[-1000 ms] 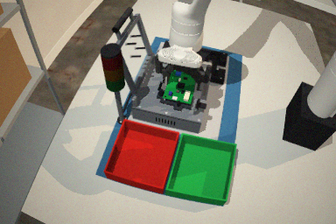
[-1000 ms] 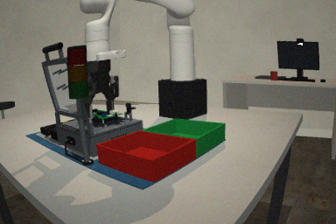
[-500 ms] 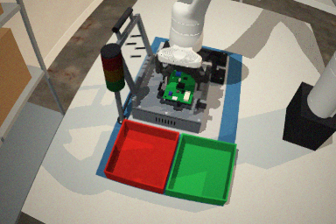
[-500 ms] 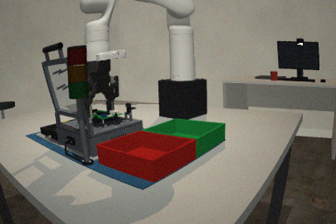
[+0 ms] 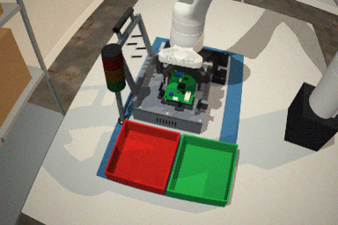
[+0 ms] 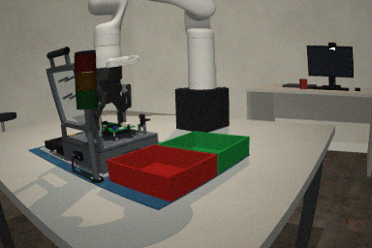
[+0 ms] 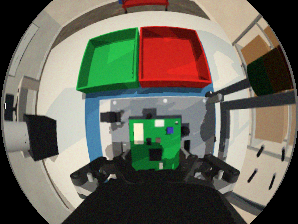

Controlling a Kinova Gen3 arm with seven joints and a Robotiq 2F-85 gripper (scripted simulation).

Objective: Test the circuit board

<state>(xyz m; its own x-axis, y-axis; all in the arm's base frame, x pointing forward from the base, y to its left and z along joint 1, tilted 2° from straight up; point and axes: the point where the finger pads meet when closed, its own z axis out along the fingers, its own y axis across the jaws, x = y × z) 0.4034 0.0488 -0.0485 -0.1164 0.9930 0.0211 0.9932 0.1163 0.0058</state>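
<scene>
My hand is right at the green circuit board. From my hand the other things lie so: tester lid: 12 cm ahead, 10 cm above, 2 cm to the left; then green bin: 19 cm to the left, 13 cm behind, 7 cm below; then red bin: 21 cm to the left, 7 cm below, 2 cm ahead.
</scene>
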